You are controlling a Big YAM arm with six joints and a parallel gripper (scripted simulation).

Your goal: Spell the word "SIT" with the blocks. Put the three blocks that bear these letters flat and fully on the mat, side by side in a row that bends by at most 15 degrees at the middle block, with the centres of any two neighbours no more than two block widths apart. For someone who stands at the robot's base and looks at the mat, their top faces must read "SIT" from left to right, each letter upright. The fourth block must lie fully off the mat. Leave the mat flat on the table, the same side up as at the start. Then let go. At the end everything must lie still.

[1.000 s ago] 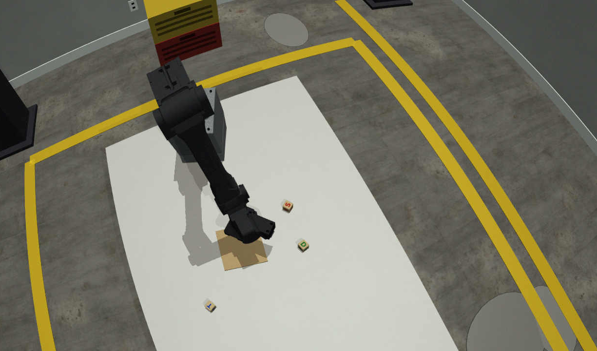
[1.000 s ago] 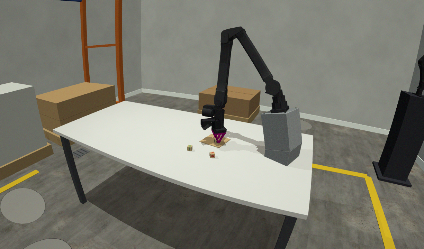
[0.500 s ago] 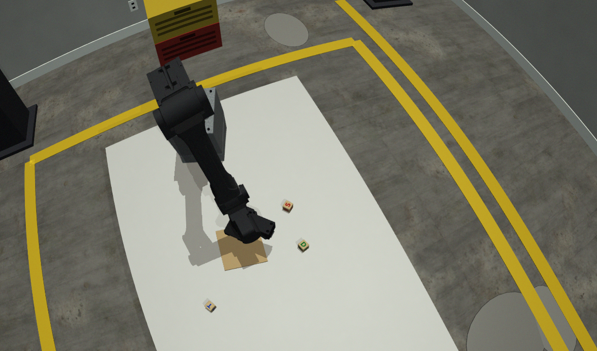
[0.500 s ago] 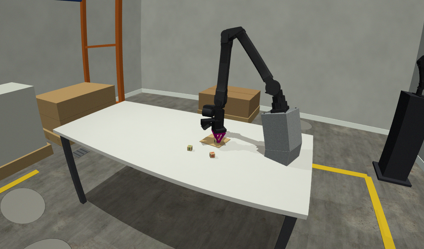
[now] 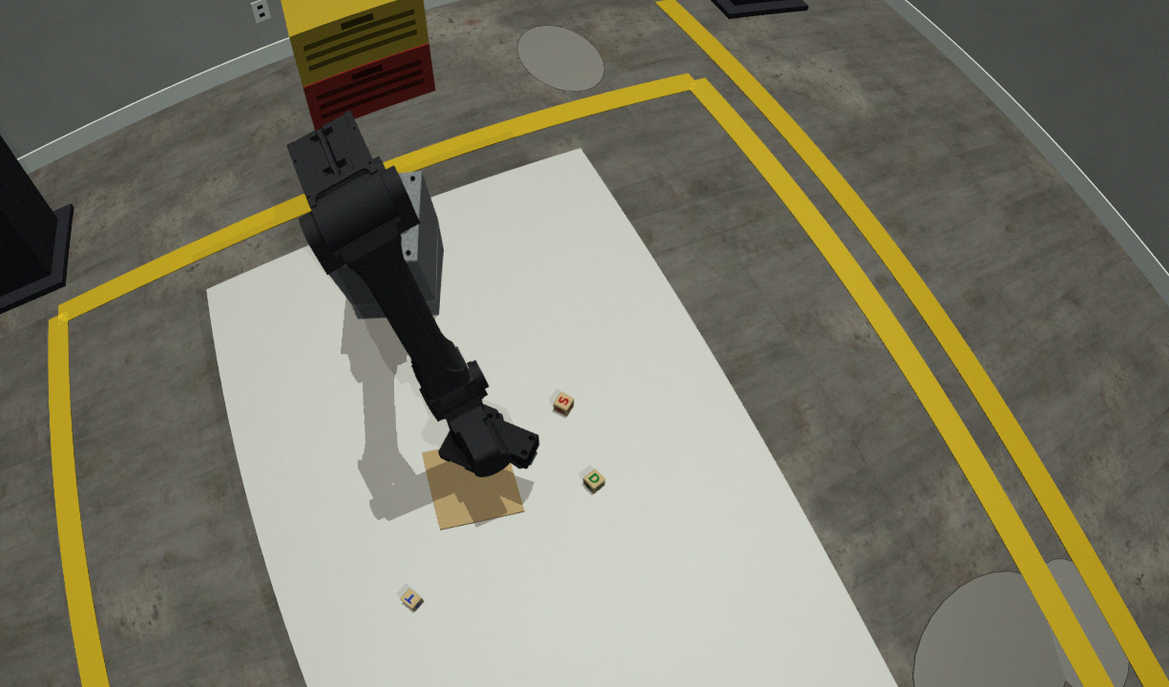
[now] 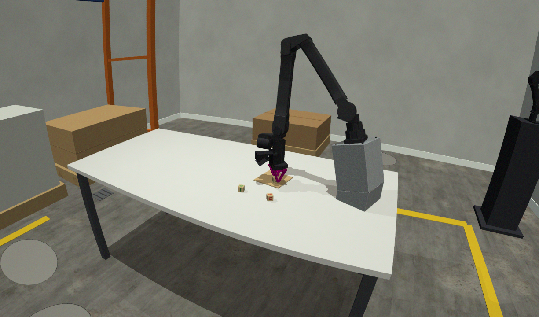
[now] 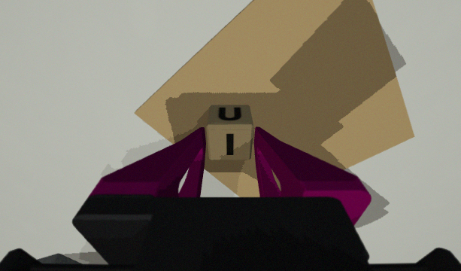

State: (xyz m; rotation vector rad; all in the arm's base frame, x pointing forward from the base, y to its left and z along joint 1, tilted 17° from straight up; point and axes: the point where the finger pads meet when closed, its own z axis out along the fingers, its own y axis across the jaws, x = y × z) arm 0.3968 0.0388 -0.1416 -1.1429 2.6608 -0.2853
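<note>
Now: the I block 10 mm to the left of my hand and 10 mm ahead of it. Also, from my hand: S block: 160 mm to the left, 50 mm behind; D block: 160 mm to the left, 100 mm ahead; tan mat: 30 mm ahead, 20 mm to the right, 20 mm below.
</note>
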